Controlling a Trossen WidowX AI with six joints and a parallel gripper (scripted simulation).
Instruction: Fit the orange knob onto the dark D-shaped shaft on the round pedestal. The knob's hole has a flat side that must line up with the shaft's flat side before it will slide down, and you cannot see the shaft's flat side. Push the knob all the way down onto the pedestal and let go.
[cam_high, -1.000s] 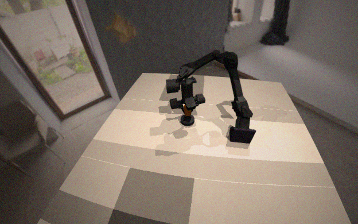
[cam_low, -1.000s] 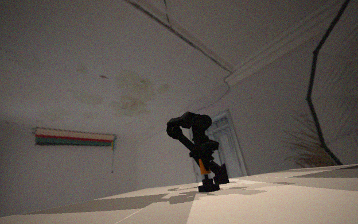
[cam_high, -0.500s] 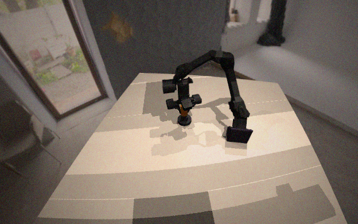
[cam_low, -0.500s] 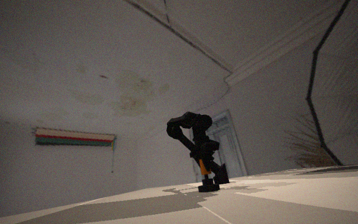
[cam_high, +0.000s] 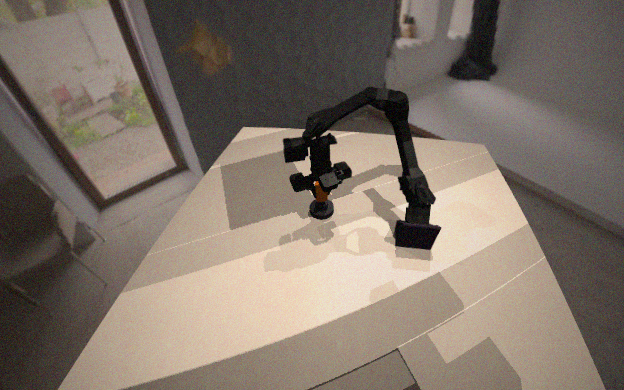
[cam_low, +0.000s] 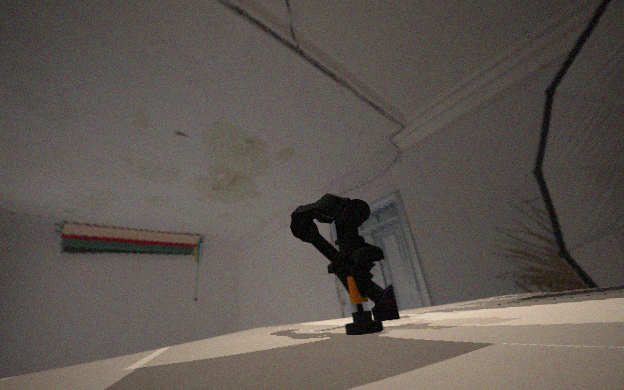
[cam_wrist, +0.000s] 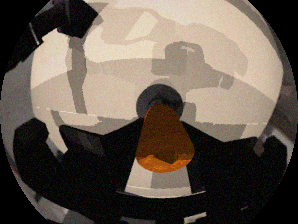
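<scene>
The orange knob is 20 mm above my gripper tip. Also, from my gripper tip: round dark pedestal: 40 mm below.
</scene>
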